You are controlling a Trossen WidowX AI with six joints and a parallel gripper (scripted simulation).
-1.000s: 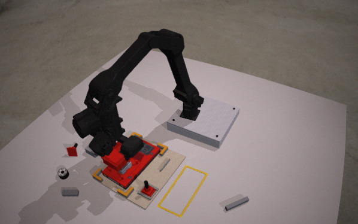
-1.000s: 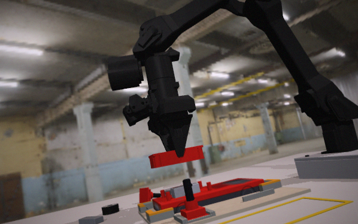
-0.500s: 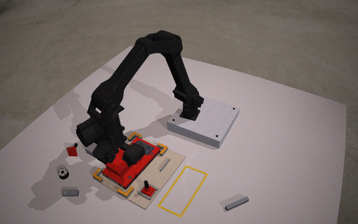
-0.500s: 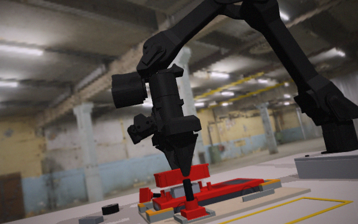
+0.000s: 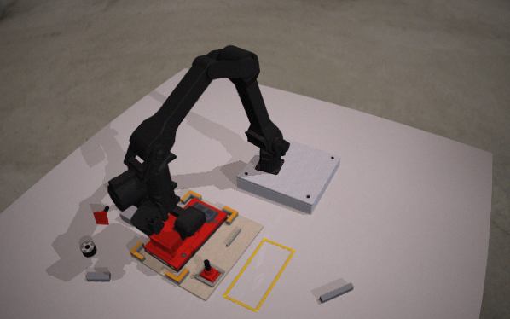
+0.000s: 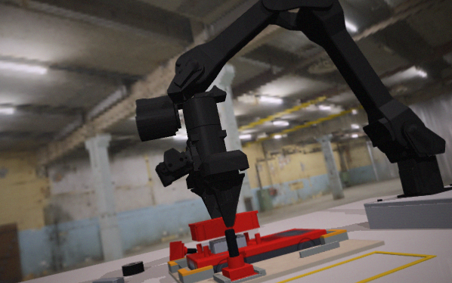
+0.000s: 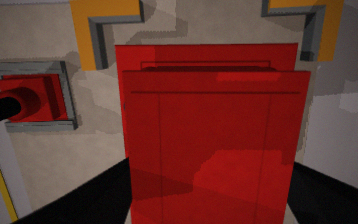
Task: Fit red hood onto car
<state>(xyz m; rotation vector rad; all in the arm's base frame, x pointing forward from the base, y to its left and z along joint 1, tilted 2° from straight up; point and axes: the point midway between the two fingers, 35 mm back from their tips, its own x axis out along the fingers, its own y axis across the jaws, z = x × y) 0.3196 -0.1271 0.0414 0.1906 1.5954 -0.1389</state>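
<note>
The red hood lies right at my gripper tip. The rest, counted from my gripper tip: black wheel: 110 mm ahead, 210 mm to the right, 50 mm below; grey engine block: 40 mm below.
</note>
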